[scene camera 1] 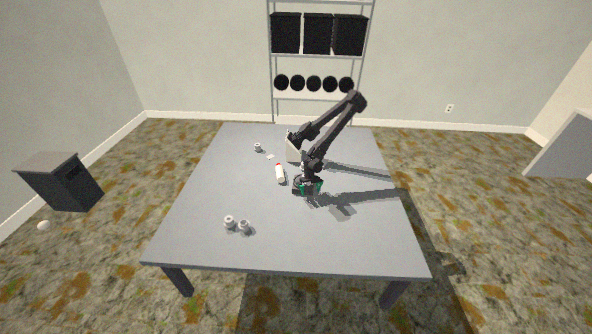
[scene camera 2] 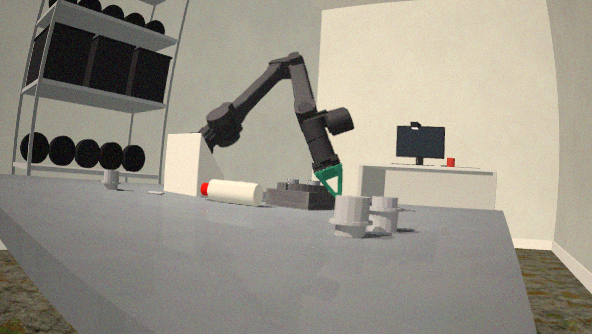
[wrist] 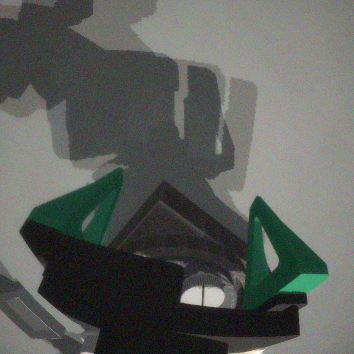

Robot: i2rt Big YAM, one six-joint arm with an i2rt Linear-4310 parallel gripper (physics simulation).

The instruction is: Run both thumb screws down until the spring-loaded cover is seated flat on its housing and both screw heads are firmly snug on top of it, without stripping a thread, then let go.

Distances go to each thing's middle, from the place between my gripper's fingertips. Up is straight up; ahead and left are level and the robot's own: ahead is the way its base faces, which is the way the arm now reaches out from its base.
Scene:
I see the white cylinder with red cap [scene camera 2: 251, 194] 220 mm to the right of my hand and 150 mm behind it.

